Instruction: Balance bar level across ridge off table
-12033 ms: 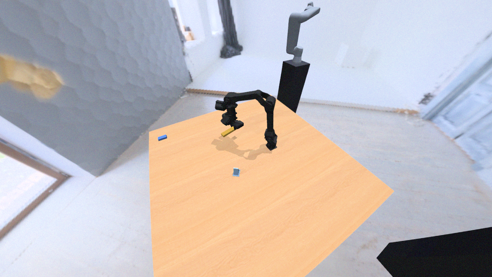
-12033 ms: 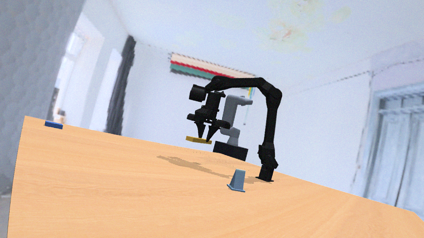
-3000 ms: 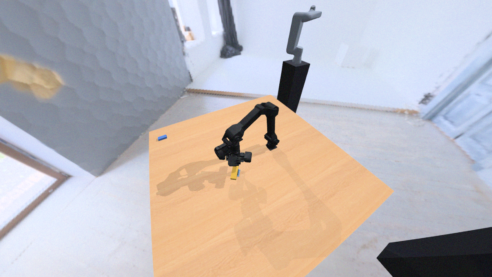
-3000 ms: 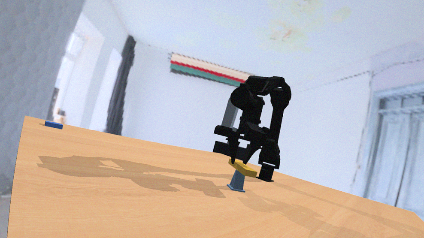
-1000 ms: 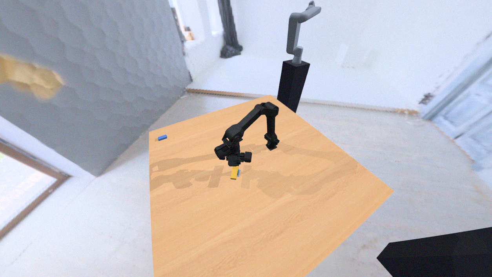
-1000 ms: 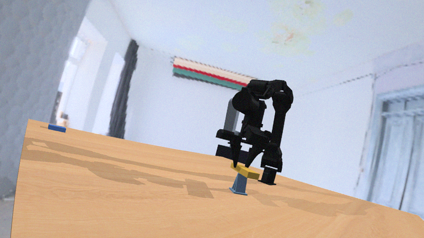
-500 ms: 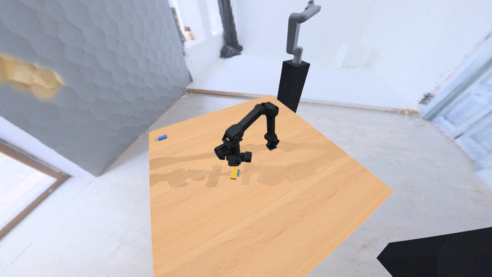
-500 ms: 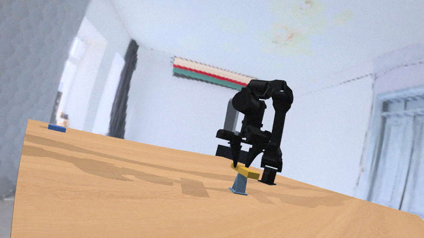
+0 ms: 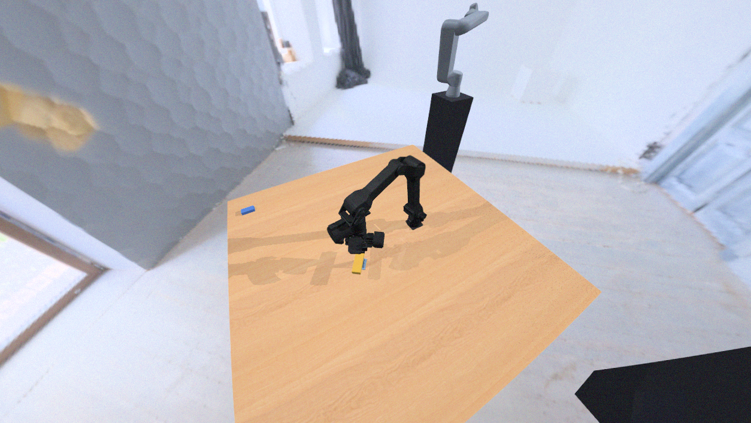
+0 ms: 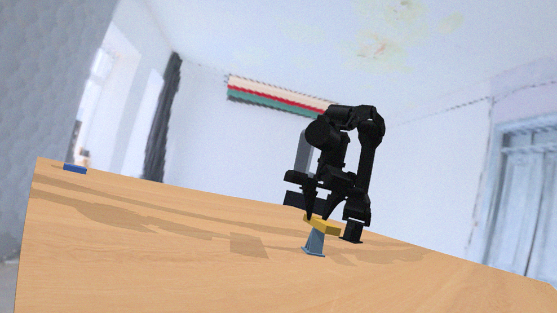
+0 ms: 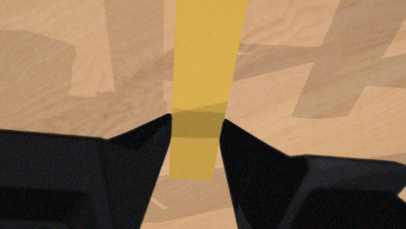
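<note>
Now: gripper tip 2 cm short of the yellow bar and 2 cm to the right of it. Also, from my gripper tip: small blue block 43 cm ahead, 55 cm to the right, 6 cm below.
</note>
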